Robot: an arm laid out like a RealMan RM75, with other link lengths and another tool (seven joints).
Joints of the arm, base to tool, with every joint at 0 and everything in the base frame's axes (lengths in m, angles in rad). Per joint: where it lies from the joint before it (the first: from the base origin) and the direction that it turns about. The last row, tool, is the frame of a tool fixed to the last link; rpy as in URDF.
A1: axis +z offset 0 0 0.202
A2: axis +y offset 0 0 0
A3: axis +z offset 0 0 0.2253
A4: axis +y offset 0 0 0
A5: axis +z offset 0 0 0.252
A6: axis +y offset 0 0 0
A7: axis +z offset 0 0 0.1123
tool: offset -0.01 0.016 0.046 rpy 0 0.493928 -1.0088
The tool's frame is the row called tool.
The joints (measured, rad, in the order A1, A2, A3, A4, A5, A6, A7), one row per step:
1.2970, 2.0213, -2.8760, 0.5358, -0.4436, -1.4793, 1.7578
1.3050, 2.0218, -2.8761, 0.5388, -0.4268, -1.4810, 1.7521
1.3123, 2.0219, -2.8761, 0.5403, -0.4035, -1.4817, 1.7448
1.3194, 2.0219, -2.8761, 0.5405, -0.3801, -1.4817, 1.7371
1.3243, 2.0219, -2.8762, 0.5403, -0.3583, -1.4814, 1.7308
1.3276, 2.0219, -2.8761, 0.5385, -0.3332, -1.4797, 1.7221
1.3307, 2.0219, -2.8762, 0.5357, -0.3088, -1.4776, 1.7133
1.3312, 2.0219, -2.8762, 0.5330, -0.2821, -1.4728, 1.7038
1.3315, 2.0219, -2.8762, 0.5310, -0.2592, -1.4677, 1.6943
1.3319, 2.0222, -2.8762, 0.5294, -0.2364, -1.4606, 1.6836
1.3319, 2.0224, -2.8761, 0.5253, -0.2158, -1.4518, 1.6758
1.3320, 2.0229, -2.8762, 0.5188, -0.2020, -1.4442, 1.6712
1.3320, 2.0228, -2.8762, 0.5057, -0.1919, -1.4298, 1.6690
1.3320, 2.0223, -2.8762, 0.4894, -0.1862, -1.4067, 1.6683
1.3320, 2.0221, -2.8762, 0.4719, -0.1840, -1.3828, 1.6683
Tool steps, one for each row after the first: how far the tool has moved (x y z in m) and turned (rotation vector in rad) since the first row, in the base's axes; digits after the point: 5 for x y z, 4 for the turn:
-0.00565, 0.00230, 0.00021, 0.0059, 0.0146, 0.0137
-0.01203, 0.00488, 0.00019, 0.0139, 0.0352, 0.0293
-0.01847, 0.00736, -0.00003, 0.0215, 0.0560, 0.0456
-0.02377, 0.00936, -0.00026, 0.0286, 0.0754, 0.0583
-0.02895, 0.01127, -0.00082, 0.0366, 0.0977, 0.0725
-0.03402, 0.01302, -0.00154, 0.0438, 0.1194, 0.0868
-0.03813, 0.01490, -0.00210, 0.0547, 0.1419, 0.0995
-0.04150, 0.01664, -0.00241, 0.0652, 0.1605, 0.1115
-0.04474, 0.01863, -0.00266, 0.0776, 0.1778, 0.1248
-0.04766, 0.02048, -0.00343, 0.0891, 0.1936, 0.1349
-0.05000, 0.02147, -0.00502, 0.0947, 0.2051, 0.1416
-0.05208, 0.02265, -0.00798, 0.0999, 0.2133, 0.1469
-0.05339, 0.02456, -0.01153, 0.1089, 0.2152, 0.1513
-0.05433, 0.02613, -0.01557, 0.1159, 0.2144, 0.1550

